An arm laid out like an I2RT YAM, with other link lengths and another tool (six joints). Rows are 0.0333 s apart.
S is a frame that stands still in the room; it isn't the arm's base.
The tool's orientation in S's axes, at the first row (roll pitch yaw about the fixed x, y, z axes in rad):
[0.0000, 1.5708, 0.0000]
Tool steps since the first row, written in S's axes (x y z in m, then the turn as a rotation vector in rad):
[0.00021, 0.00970, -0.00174, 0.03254, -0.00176, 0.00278]
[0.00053, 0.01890, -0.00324, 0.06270, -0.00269, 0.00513]
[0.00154, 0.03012, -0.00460, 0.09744, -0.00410, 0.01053]
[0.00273, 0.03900, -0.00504, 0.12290, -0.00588, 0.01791]
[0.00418, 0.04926, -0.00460, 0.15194, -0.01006, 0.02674]
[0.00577, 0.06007, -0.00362, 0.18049, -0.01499, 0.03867]
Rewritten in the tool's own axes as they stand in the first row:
[0.00174, 0.00970, 0.00021, -0.00278, -0.00176, 0.03254]
[0.00324, 0.01890, 0.00053, -0.00513, -0.00269, 0.06270]
[0.00460, 0.03012, 0.00154, -0.01053, -0.00410, 0.09744]
[0.00504, 0.03900, 0.00273, -0.01791, -0.00588, 0.12290]
[0.00460, 0.04926, 0.00418, -0.02674, -0.01006, 0.15194]
[0.00362, 0.06007, 0.00577, -0.03867, -0.01499, 0.18049]

